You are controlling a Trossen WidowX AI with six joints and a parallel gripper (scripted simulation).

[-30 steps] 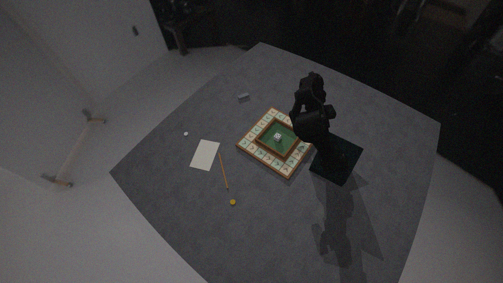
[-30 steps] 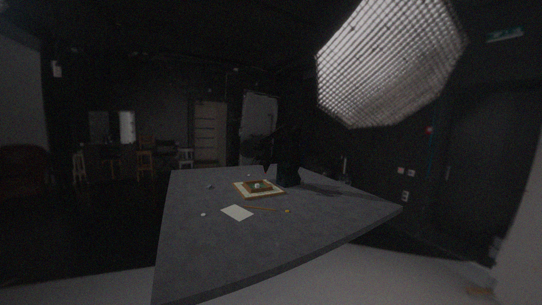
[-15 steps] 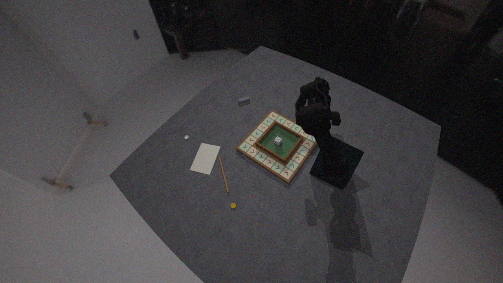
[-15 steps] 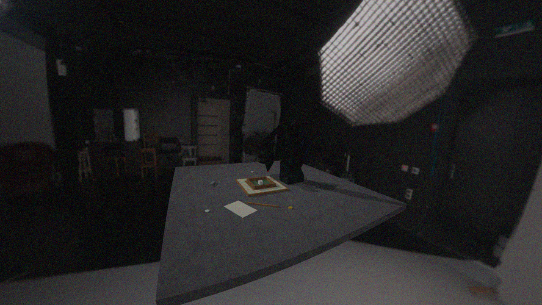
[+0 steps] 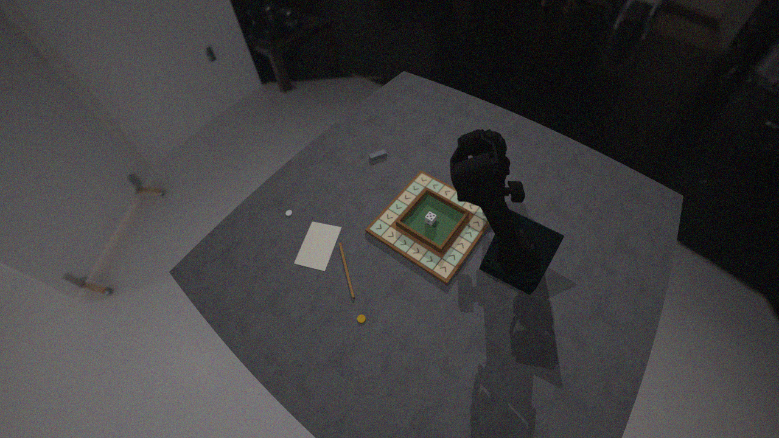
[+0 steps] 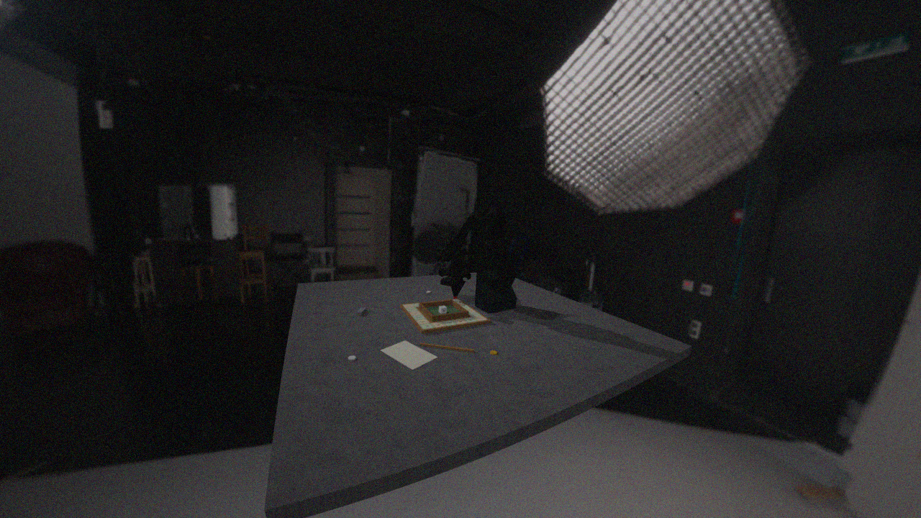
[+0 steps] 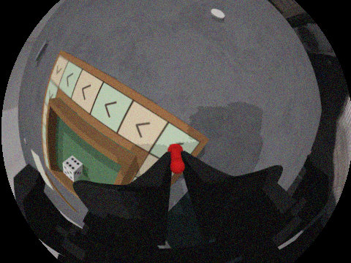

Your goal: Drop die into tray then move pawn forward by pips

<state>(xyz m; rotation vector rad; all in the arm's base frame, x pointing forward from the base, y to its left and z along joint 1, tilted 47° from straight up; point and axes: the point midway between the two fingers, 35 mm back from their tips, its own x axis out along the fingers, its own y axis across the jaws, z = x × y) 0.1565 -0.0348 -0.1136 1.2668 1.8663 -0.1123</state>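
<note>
The red pawn lies 1 cm above my gripper tip. Also, from my gripper tip: white die: 12 cm to the left, 11 cm ahead, 1 cm below; then pencil: 39 cm to the left, 21 cm ahead, 3 cm below; then grey block: 42 cm ahead, 3 cm below, 1 cm to the left.
</note>
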